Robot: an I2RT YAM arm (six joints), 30 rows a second.
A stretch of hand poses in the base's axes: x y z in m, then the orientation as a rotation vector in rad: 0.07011, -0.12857, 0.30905, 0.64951, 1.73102, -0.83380; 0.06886, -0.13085, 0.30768, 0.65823, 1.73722, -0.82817; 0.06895, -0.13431, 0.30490, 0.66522, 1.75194, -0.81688; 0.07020, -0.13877, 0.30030, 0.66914, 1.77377, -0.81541; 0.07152, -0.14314, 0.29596, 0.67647, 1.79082, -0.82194; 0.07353, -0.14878, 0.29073, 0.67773, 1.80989, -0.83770; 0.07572, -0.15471, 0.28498, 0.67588, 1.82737, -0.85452; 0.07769, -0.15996, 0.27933, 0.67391, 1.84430, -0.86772; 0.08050, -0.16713, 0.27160, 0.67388, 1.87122, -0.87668; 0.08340, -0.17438, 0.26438, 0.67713, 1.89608, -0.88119; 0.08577, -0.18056, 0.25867, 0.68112, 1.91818, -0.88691; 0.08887, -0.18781, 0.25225, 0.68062, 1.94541, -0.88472; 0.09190, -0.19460, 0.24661, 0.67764, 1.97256, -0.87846
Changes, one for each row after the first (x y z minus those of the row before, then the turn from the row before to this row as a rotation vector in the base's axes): -0.00125, -0.00228, -0.00137, 0.01011, 0.00168, -0.00272; 0.00009, -0.00346, -0.00278, 0.01604, 0.00679, 0.00175; 0.00125, -0.00446, -0.00460, 0.01236, 0.01744, -0.00110; 0.00132, -0.00437, -0.00434, 0.00757, 0.01638, -0.00778; 0.00201, -0.00564, -0.00523, 0.00060, 0.02279, -0.00823; 0.00219, -0.00593, -0.00575, -0.00207, 0.02228, -0.00668; 0.00197, -0.00525, -0.00565, -0.00035, 0.02025, -0.00484; 0.00281, -0.00717, -0.00773, 0.00740, 0.02654, -0.00403; 0.00290, -0.00725, -0.00722, 0.01032, 0.02244, -0.00427; 0.00237, -0.00618, -0.00571, 0.00869, 0.02057, -0.00541; 0.00310, -0.00725, -0.00642, 0.01346, 0.02191, 0.00131; 0.00303, -0.00679, -0.00564, 0.01460, 0.02038, 0.00476
